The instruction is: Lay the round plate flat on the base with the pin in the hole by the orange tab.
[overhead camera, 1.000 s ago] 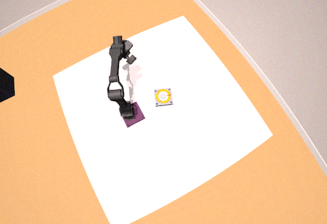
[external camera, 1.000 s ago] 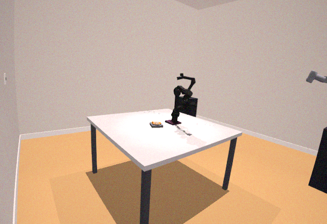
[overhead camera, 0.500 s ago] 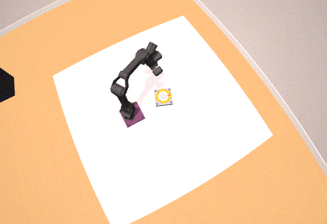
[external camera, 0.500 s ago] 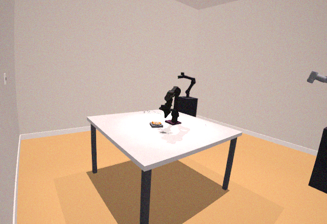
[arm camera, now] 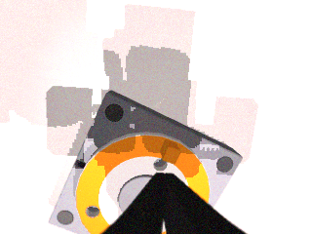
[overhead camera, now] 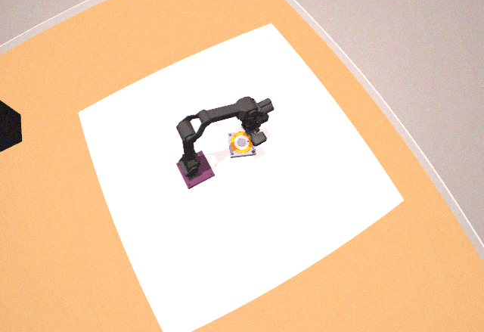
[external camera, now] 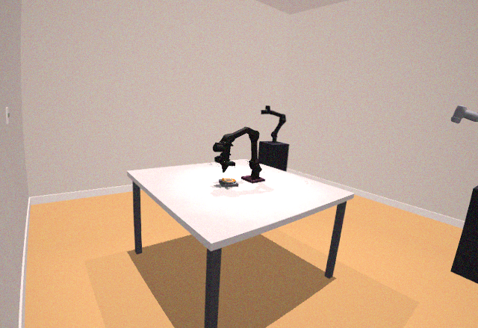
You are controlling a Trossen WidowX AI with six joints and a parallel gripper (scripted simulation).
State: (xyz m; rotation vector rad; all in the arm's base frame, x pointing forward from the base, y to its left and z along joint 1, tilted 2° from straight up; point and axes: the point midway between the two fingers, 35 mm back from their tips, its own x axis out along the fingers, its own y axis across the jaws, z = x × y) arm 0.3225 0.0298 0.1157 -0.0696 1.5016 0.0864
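The grey square base is 5 cm behind my gripper tip and 7 cm below it.
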